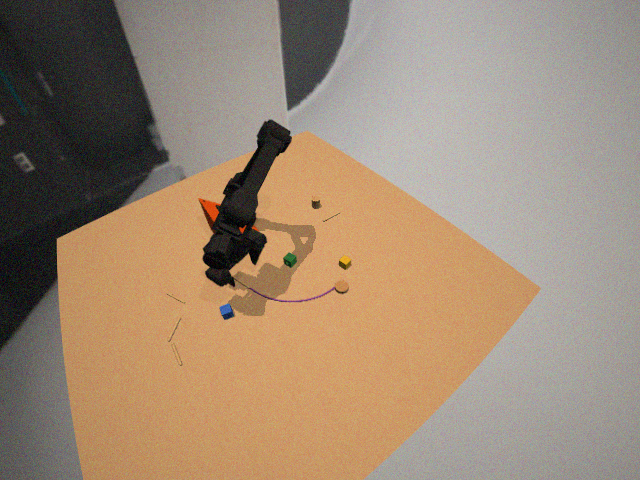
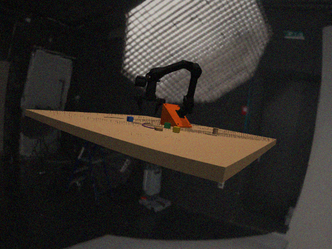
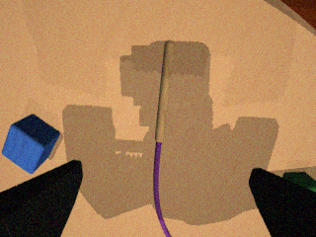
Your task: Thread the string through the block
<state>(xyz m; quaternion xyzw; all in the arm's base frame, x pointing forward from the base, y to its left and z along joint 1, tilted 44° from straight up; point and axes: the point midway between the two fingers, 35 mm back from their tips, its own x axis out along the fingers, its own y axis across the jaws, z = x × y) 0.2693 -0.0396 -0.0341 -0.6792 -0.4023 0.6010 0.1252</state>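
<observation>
Right now the thin wooden stick is 1 cm behind my gripper tip, 1 cm to the right of it and 6 cm below it. Round my gripper tip: round wooden button: 16 cm ahead, 23 cm to the left, 5 cm below; then blue cube: 5 cm ahead, 9 cm to the right, 5 cm below; then green cube: 1 cm behind, 15 cm to the left, 5 cm below.
</observation>
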